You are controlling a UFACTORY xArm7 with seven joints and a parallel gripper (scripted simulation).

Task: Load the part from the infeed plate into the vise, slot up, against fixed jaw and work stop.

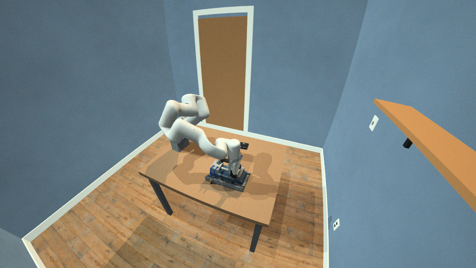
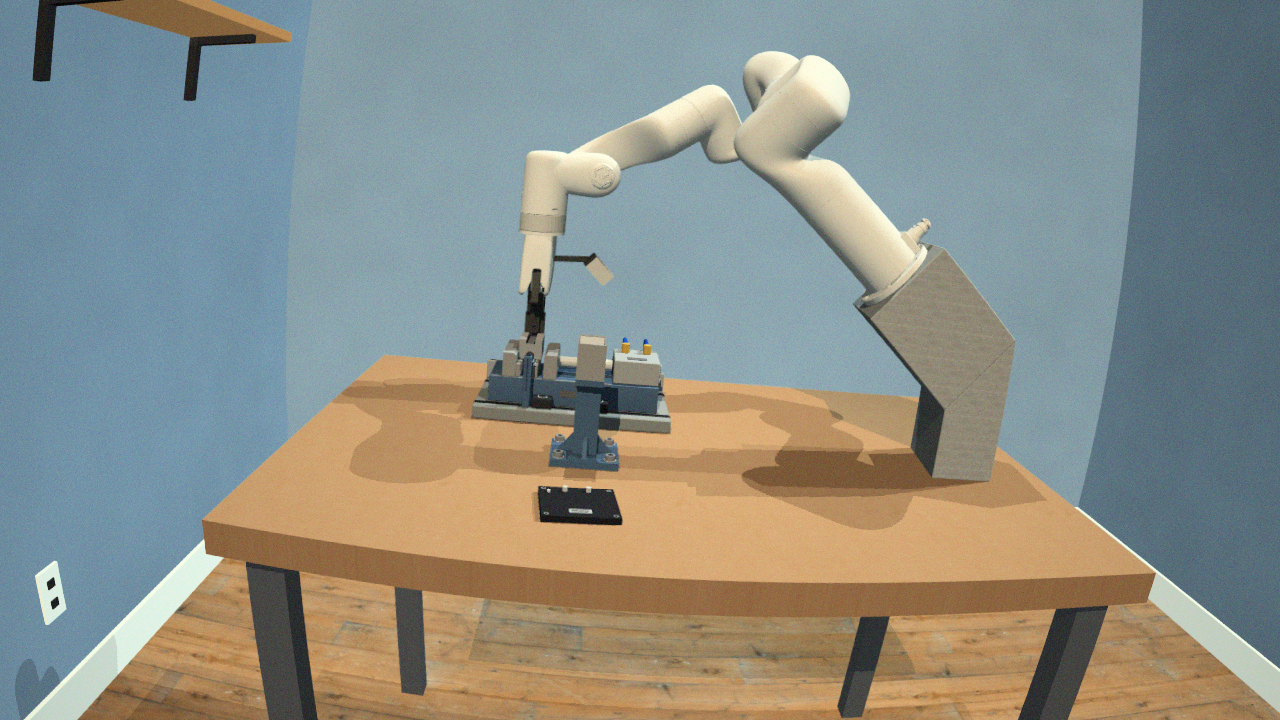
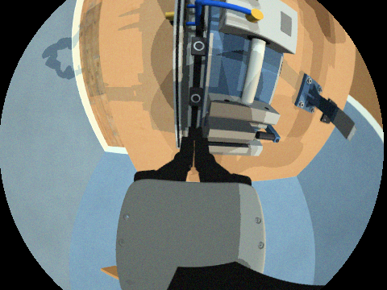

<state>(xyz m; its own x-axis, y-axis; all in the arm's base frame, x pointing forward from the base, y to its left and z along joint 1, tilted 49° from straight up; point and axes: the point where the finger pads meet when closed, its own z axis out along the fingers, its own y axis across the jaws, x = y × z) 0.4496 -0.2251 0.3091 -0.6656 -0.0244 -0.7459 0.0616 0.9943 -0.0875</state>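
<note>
My hand is 5 cm to the right of the grey block and 2 cm above it. Also, from my hand: fixed jaw: 6 cm to the left, 4 cm below, 3 cm ahead; moving jaw: 7 cm to the left, 4 cm below, 3 cm behind; work stop: 11 cm to the left, 3 cm below, 1 cm ahead.
</note>
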